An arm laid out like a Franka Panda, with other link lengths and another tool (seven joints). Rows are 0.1 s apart.
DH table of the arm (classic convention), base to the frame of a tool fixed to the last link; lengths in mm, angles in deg. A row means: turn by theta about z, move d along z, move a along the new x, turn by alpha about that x. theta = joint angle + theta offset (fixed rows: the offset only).
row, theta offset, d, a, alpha
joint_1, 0, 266.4, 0, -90
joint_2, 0, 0, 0, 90
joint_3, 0, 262.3, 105.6, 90
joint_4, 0, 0, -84.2, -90
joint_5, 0, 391.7, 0, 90
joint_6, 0, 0, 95, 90
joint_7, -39.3, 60, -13.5, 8.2
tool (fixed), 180, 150, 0, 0
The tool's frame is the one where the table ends.
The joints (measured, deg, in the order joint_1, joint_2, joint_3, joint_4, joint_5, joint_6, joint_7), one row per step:
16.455, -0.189, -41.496, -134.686, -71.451, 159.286, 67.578
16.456, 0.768, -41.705, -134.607, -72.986, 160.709, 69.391
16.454, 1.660, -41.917, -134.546, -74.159, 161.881, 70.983
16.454, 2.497, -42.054, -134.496, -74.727, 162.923, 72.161
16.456, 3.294, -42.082, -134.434, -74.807, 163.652, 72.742
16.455, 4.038, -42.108, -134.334, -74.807, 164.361, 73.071
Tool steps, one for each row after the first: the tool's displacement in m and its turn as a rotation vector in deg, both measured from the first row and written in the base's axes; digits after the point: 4 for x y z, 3 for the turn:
0.0007, 0.0019, -0.0060, 0.112, -0.480, 0.503
0.0007, 0.0032, -0.0118, 0.324, -0.817, 0.749
0.0007, 0.0049, -0.0173, 0.731, -1.068, 0.856
0.0007, 0.0065, -0.0225, 1.056, -1.024, 0.948
0.0009, 0.0078, -0.0270, 1.319, -0.942, 1.151

